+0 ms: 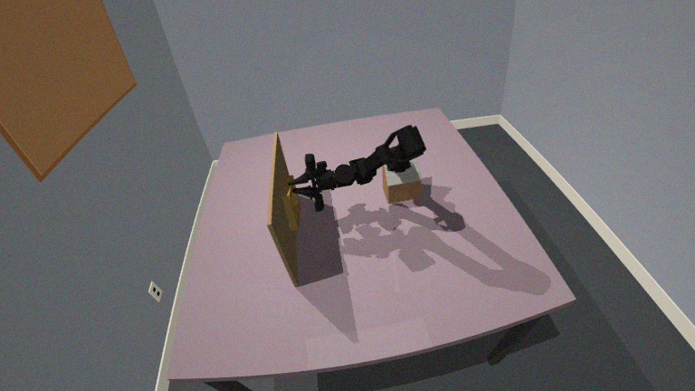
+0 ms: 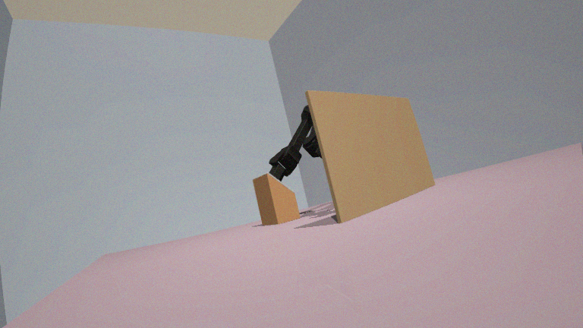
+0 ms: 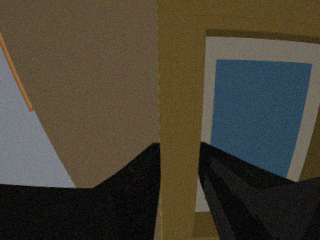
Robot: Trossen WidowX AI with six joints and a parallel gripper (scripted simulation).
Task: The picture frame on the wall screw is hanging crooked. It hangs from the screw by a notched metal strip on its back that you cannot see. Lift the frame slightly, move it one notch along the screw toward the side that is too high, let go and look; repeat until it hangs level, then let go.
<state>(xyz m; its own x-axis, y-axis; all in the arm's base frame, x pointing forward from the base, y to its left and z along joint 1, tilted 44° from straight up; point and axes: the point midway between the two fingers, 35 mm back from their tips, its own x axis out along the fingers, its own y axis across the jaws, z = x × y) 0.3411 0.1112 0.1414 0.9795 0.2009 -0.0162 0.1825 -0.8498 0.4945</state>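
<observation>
Now: gripper tip 5 cm above the picture frame, 2 cm to the right of it and 1 cm short of it. The rest, counted from my gripper tip: brown wall panel (7 cm below, 2 cm ahead, 1 cm to the left).
</observation>
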